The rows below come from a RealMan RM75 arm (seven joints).
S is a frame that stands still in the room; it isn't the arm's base.
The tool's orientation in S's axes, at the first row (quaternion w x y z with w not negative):
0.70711, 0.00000, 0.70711, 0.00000
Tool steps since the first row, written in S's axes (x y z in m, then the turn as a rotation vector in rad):
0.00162, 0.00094, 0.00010, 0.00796, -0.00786, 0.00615
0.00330, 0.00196, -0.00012, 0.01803, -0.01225, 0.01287
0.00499, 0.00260, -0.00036, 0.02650, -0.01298, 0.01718
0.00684, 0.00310, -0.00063, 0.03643, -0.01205, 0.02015
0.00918, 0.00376, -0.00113, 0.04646, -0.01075, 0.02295
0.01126, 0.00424, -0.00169, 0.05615, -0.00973, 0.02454
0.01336, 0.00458, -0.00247, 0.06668, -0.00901, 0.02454
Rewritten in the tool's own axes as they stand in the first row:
-0.00010, 0.00094, 0.00162, -0.00615, -0.00786, 0.00796
0.00012, 0.00196, 0.00330, -0.01287, -0.01225, 0.01803
0.00036, 0.00260, 0.00499, -0.01718, -0.01298, 0.02650
0.00063, 0.00310, 0.00684, -0.02015, -0.01205, 0.03643
0.00113, 0.00376, 0.00918, -0.02295, -0.01075, 0.04646
0.00169, 0.00424, 0.01126, -0.02454, -0.00973, 0.05615
0.00247, 0.00458, 0.01336, -0.02454, -0.00901, 0.06668

